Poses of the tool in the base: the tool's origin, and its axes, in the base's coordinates. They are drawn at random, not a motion.
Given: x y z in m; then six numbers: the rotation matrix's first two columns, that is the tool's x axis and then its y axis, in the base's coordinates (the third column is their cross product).
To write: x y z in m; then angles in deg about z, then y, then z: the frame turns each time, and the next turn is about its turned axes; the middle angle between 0 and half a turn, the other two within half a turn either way. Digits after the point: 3 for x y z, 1 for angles.
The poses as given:
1: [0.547, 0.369, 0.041, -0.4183, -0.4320, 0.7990, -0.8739, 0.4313, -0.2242]
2: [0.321, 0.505, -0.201, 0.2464, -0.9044, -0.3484, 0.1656, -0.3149, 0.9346]
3: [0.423, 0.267, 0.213, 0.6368, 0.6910, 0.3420, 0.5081, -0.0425, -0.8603]
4: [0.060, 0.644, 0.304, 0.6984, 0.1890, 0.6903, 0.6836, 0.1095, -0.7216]
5: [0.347, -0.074, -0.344, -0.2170, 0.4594, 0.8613, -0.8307, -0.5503, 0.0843]
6: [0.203, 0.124, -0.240, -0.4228, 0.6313, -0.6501, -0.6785, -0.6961, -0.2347]
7: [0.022, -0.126, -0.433, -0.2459, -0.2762, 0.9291, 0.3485, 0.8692, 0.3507]
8: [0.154, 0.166, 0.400, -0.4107, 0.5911, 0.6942, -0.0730, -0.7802, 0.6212]
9: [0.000, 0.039, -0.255, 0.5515, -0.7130, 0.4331, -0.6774, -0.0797, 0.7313]
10: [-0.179, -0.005, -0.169, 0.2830, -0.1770, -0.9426, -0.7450, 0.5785, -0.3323]
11: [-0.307, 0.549, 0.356, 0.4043, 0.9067, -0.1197, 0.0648, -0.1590, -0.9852]
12: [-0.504, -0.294, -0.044, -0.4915, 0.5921, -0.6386, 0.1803, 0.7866, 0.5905]
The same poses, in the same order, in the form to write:
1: [0.547, 0.369, 0.041, -107.4, 123.9, -164.3]
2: [0.321, 0.505, -0.201, -163.2, 85.9, 69.6]
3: [0.423, 0.267, 0.213, 128.8, 112.2, -111.7]
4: [0.060, 0.644, 0.304, 102.3, 93.0, -133.7]
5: [0.347, -0.074, -0.344, -53.7, 59.9, 174.4]
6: [0.203, 0.124, -0.240, 150.4, 43.7, -19.8]
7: [0.022, -0.126, -0.433, 155.6, 96.7, 159.3]
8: [0.154, 0.166, 0.400, 12.7, 68.7, 138.2]
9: [0.000, 0.039, -0.255, -124.9, 121.8, 120.6]
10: [-0.179, -0.005, -0.169, 52.8, 88.2, -19.4]
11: [-0.307, 0.549, 0.356, 156.8, 97.1, -83.1]
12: [-0.504, -0.294, -0.044, 11.6, 119.6, 42.8]
